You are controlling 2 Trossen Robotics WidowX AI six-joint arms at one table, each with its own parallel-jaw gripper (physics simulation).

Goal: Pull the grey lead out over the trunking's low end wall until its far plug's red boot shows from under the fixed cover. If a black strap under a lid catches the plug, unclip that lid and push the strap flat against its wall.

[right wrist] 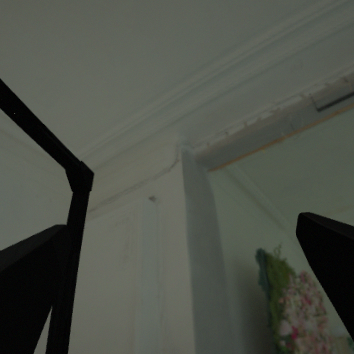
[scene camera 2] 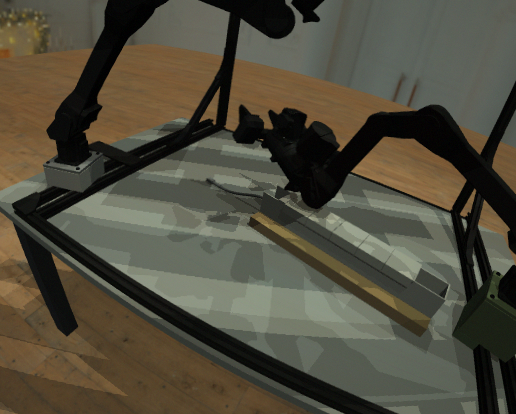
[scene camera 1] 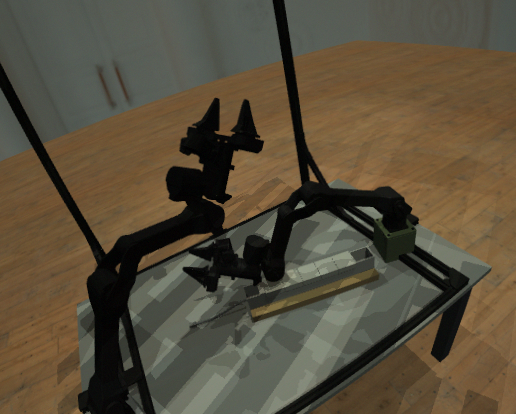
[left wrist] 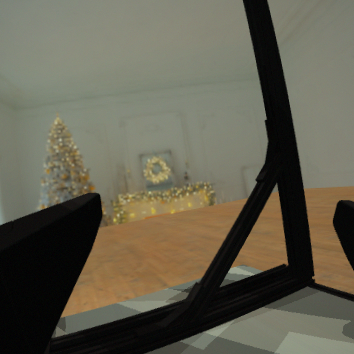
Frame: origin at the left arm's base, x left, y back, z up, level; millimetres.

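Seen in the pictures: left gripper, fingertip midpoint: (scene camera 2: 255,108) (scene camera 1: 185,259) (left wrist: 218,208); right gripper, fingertip midpoint: (right wrist: 184,230) (scene camera 1: 231,98); left arm's base, link origin: (scene camera 2: 515,298) (scene camera 1: 394,224); right arm's base, link origin: (scene camera 2: 73,158).
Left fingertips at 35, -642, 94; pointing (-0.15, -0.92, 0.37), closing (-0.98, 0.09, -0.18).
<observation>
Offsets run from my left fingertips to a thing's middle, as dx, dy, dz. "spot": to the spot under its first point.
The grey trunking @(+36, +339, -164) (scene camera 1: 310,287) (scene camera 2: 425,296) lies on the table, with a row of pale lids (scene camera 1: 325,268) (scene camera 2: 351,234) along its top. The grey lead @(spot: +68, +47, -189) (scene camera 1: 220,315) (scene camera 2: 232,191) runs out at the trunking's left end and lies on the table. The red boot and a black strap do not show in any view. My left gripper (scene camera 1: 188,260) (scene camera 2: 256,109) (left wrist: 218,208) is open and empty, above the table beyond the trunking's lead end. My right gripper (scene camera 1: 231,101) (right wrist: 184,230) is open and empty, raised high with its fingers pointing up, far from the lead.
A wooden strip @(spot: +92, +336, -181) (scene camera 1: 315,297) (scene camera 2: 340,274) runs along the trunking's near side. The left arm's elbow and wrist hang over the trunking's lead end and hide part of it. Black frame rails edge the table. A green base block (scene camera 1: 395,245) (scene camera 2: 482,320) stands near the trunking's right end.
</observation>
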